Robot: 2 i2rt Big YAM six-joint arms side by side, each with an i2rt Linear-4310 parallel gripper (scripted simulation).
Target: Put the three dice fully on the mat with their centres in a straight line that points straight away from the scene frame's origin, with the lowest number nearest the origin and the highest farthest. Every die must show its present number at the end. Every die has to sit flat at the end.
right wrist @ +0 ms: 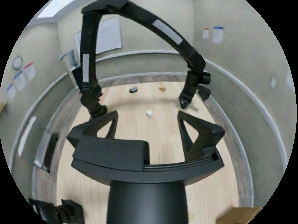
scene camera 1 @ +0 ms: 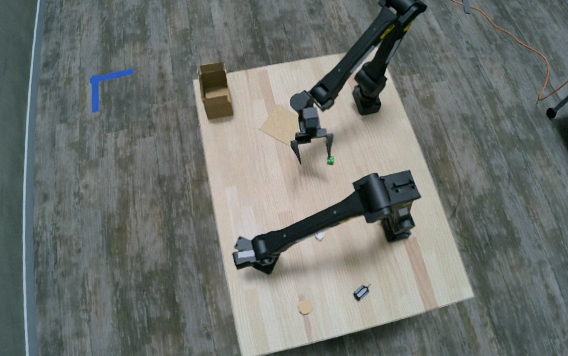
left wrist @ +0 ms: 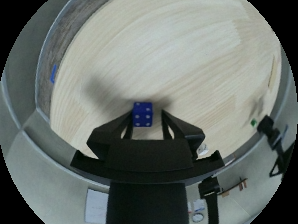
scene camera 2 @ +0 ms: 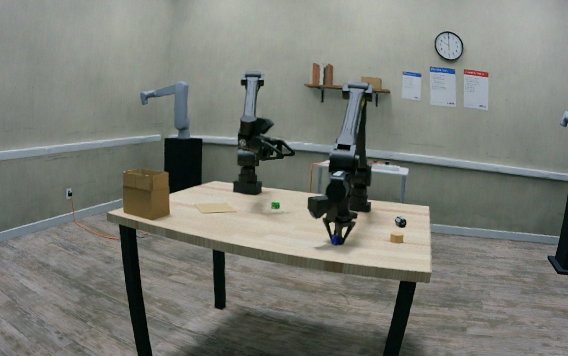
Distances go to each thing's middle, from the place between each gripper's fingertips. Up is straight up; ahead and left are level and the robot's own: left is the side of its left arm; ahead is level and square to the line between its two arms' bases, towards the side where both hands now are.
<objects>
Now: left hand 120 mm past the tan mat (scene camera 1: 282,124), 540 mm to the left of it and 10 mm above it.
My right gripper is now 70 mm short of the tan mat, 270 mm to the left of it and 230 mm above it.
</objects>
